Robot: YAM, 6 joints.
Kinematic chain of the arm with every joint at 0, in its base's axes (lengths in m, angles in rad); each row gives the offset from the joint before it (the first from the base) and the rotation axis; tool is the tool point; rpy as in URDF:
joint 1: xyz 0 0 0.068 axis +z
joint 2: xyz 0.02 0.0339 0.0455 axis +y
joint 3: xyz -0.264 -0.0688 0 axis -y
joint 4: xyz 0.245 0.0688 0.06 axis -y
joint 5: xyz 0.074 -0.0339 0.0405 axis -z
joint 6: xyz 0.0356 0 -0.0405 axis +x
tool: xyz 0 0 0 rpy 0 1.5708 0
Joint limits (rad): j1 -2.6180..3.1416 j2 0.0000..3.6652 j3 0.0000..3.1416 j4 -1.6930..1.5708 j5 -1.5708..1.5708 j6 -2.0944..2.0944
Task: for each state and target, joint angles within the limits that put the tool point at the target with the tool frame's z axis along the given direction. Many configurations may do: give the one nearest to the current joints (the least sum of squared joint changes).
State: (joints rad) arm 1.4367 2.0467 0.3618 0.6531 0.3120 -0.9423
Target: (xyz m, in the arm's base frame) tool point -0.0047 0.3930 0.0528 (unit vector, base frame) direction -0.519 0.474 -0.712
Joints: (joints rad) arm 1.5342 2.1775 1.0850 0.0900 -0.5654 -0.9423
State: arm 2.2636 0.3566 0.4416 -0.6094 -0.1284 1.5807
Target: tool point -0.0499 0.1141 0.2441 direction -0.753 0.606 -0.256
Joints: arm 1.8154 0.4207 0.4013 -0.3015 -0.6235 1.5807
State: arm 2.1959 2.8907 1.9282 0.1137 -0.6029 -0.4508
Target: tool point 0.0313 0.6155 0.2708 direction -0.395 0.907 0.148
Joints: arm 1.4932 2.7319 2.6290 0.2707 -0.4825 -0.4508
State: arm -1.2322 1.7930 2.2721 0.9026 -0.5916 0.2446
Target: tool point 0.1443 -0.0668 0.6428 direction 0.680 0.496 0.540
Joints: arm -0.6129 1.2936 1.9065 0.4929 -0.9221 0.2446
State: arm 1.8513 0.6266 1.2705 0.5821 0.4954 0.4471
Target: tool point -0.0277 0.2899 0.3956 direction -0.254 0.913 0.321
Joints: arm 1.6432 1.2467 0.9917 0.5877 -0.1883 0.4471
